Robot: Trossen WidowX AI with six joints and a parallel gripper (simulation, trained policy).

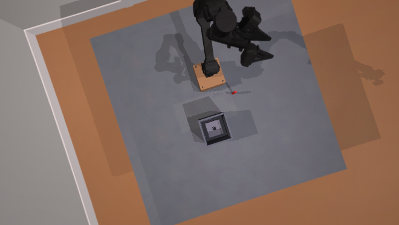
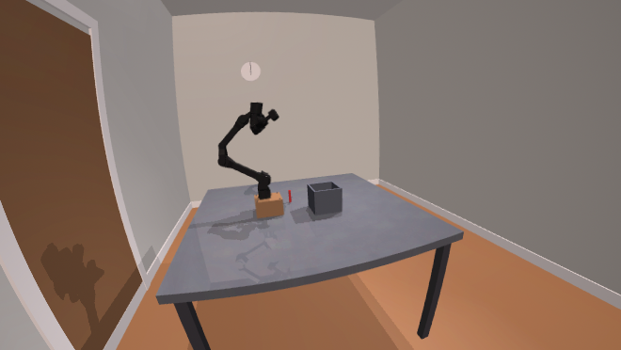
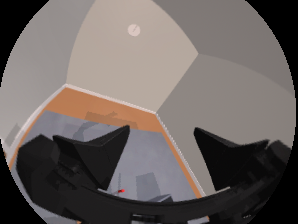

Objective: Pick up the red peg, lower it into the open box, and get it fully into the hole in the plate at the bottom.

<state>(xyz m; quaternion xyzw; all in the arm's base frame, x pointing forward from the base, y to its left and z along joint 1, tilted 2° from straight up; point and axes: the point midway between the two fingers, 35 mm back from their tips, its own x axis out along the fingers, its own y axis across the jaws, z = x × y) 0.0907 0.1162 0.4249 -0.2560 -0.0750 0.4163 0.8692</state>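
The red peg is 70 mm ahead of my gripper tip, 70 mm to the right of it and 470 mm below it. From my gripper tip the other things lie so: light plate (210 mm ahead, 280 mm to the right, 460 mm below).
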